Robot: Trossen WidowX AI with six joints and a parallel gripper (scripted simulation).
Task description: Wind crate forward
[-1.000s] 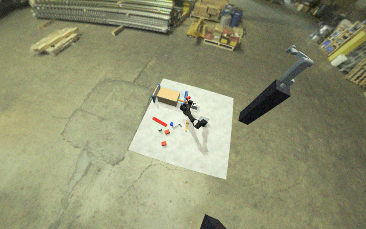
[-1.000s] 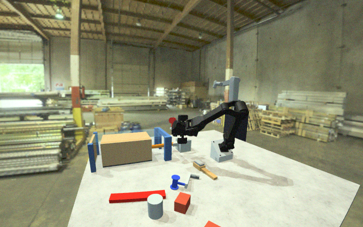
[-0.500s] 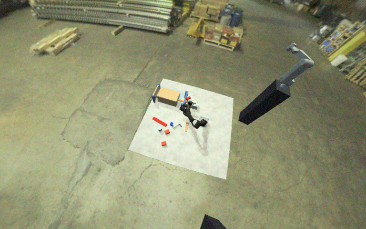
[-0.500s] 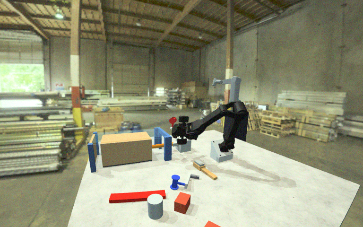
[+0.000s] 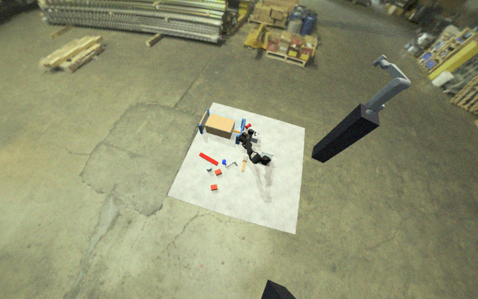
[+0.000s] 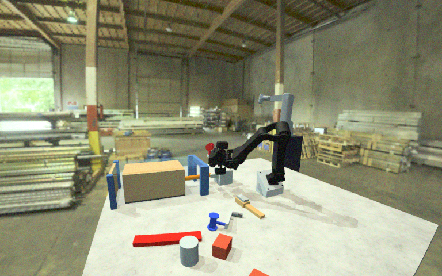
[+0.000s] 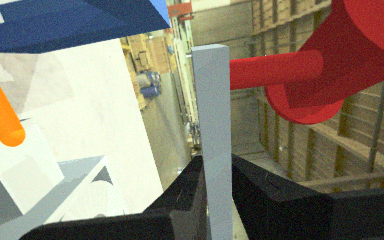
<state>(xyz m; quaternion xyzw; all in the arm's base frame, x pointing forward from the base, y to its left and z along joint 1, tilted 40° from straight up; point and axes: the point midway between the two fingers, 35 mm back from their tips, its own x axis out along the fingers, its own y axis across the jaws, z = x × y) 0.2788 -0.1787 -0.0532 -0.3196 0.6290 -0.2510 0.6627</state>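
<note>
My gripper tip is now 5 cm short of the red knob, 2 cm to the right of it and 4 cm below it. Also, from my gripper tip: red-knobbed winch handle: 1 cm ahead, 1 cm to the left, 1 cm above; blue frame: 10 cm ahead, 1 cm to the left, 8 cm below; grey winch: 7 cm behind, 2 cm to the right, 15 cm below.
</note>
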